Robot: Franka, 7 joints.
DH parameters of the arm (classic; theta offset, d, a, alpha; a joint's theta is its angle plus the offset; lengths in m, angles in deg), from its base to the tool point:
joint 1: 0 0.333 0 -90
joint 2: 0 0 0 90
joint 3: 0 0.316 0.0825 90
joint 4: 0 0 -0.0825 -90
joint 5: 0 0.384 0 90
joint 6: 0 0 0.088 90
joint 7: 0 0.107 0 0
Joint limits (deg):
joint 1: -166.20..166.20
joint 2: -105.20..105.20
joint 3: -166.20..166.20
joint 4: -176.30..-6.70
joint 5: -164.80..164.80
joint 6: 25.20..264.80
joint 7: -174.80..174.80
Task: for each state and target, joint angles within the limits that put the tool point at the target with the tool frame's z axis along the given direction. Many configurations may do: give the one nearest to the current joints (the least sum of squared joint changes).
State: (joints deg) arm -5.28 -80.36 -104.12 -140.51 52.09 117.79 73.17
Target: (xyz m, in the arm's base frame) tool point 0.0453 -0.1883 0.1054 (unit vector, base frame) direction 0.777 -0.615 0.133
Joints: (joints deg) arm -16.01 -61.94 -135.18 -172.48 71.41 136.36 73.17
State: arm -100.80 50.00 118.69 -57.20 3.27 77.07 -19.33
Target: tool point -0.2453 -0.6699 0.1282 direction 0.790 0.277 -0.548
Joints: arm -140.35 89.76 66.89 -43.58 -23.47 76.21 -19.33
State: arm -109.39 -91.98 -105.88 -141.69 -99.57 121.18 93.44
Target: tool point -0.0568 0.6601 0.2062 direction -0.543 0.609 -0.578
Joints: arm -151.27 -103.96 -97.36 -101.25 -104.75 148.98 93.44
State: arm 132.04 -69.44 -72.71 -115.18 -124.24 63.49 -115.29
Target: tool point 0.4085 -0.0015 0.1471 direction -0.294 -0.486 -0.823
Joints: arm 100.48 -86.39 -97.67 -138.75 -93.15 63.16 -115.29
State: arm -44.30 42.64 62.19 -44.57 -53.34 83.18 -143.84
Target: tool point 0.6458 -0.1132 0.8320 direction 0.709 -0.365 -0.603
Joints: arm -28.88 36.25 60.45 -29.25 -62.08 103.75 -143.84
